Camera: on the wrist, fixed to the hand. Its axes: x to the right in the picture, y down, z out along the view.
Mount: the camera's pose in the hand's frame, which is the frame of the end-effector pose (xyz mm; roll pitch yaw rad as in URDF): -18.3 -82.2 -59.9 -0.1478 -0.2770 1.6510
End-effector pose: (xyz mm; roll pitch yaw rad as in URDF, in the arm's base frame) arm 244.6 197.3 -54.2 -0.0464 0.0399 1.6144
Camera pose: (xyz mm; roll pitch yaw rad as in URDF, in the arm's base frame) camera 330.3 180.5 -109.4 -0.1031 -0.2337 -3.0282
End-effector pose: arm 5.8 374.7 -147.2 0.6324 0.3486 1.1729
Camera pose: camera 14.8 316.4 -232.0 0.3309 -0.8730 2.4329
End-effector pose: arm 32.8 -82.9 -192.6 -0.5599 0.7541 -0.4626
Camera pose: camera -28.8 -165.6 -185.2 0.6582 0.1501 1.3598
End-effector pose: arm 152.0 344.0 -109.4 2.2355 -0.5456 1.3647
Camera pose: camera 56.0 362.8 -142.6 -2.5902 -0.4790 -0.6361
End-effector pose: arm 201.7 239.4 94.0 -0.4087 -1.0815 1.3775
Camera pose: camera 301.2 231.2 67.4 -1.2074 0.1295 2.8689
